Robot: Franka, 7 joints.
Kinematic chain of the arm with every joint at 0, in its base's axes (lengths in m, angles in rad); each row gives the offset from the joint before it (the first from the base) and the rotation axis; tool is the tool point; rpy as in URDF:
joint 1: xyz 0 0 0.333 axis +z
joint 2: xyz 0 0 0 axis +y
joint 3: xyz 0 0 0.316 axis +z
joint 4: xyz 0.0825 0 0 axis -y
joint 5: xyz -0.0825 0 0.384 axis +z
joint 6: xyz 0 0 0 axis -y
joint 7: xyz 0.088 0 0 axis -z
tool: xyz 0 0 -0.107 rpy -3.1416 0 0
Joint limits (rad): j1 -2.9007..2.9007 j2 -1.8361..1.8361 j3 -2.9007..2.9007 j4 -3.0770..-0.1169 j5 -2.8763..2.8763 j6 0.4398..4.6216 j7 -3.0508..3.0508
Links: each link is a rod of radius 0.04 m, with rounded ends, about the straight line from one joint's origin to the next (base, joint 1, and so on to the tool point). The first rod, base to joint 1, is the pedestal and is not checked.
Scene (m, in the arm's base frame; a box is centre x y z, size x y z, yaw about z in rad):
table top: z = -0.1
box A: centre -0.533 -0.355 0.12 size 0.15 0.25 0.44 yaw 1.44
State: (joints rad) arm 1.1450 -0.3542 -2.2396 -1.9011 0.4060 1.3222 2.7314
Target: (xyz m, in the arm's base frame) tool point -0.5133 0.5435 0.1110
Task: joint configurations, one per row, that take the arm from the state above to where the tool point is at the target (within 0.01 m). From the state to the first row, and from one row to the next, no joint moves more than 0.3 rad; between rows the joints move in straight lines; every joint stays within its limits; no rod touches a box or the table.
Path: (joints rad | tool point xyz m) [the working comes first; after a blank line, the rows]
Joints at the target: -1.0012 -1.1510 -2.9007 -1.0853 0.2809 2.0414 2.7314
Straight joint move there: touches box A.

1: 0.8894 -0.4014 -2.2990 -1.7830 0.3692 1.3996 2.7502 | 0.0946 -0.5437 0.3872
2: 0.6338 -0.4485 -2.3583 -1.6650 0.3324 1.4770 2.7690 | -0.1034 -0.5815 0.4010
3: 0.3782 -0.4957 -2.4177 -1.5469 0.2956 1.5544 2.7878 | -0.3129 -0.5440 0.4150
4: 0.1226 -0.5428 -2.4771 -1.4289 0.2588 1.6318 2.8066 | -0.5041 -0.4296 0.4296
5: -0.1330 -0.5900 -2.5364 -1.3108 0.2221 1.7092 2.8254 | -0.6482 -0.2486 0.4450
6: -0.3886 -0.6371 -2.5958 -1.1927 0.1853 1.7866 2.8442 | -0.7228 -0.0222 0.4617
7: -0.5928 -0.8084 -2.6974 -1.1569 0.2172 1.8715 2.8066 | -0.7253 0.1926 0.3498
8: -0.7970 -0.9797 -2.7991 -1.1211 0.2490 1.9565 2.7690 | -0.6512 0.3898 0.2310
9: -1.0012 -1.1510 -2.9007 -1.0853 0.2809 2.0414 2.7314 | -0.5133 0.5435 0.1110

